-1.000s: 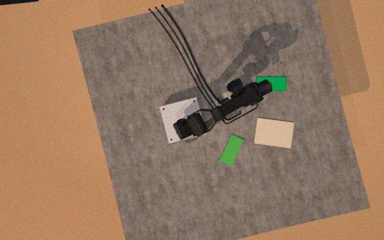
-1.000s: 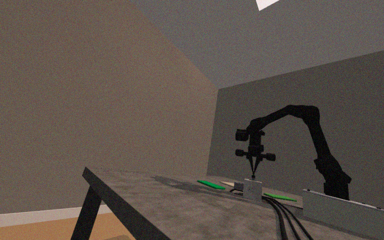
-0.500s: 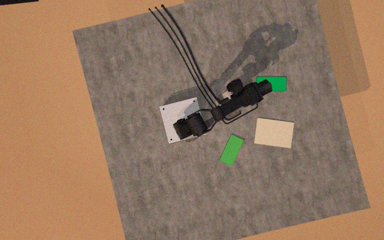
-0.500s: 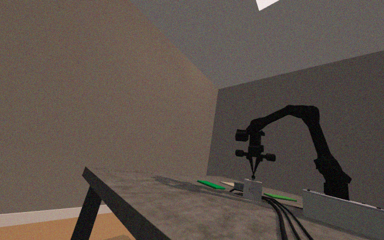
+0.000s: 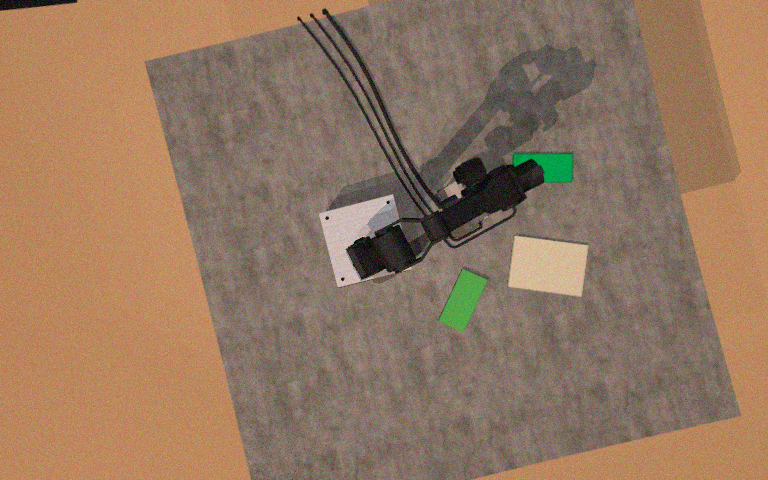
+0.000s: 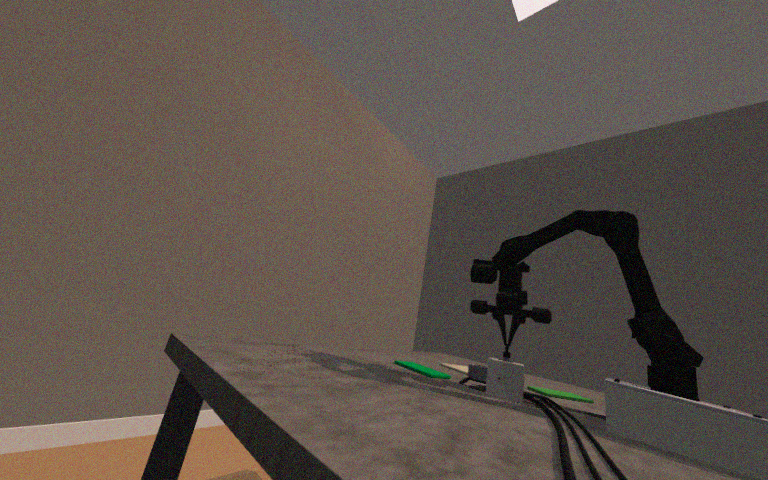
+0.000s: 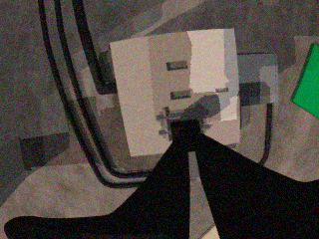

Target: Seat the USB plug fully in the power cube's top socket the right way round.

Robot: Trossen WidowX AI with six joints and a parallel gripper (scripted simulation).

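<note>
Now: gripper tip 20 mm above the black USB plug. Round my gripper tip: beige card 190 mm ahead, 210 mm to the right, 110 mm below.
</note>
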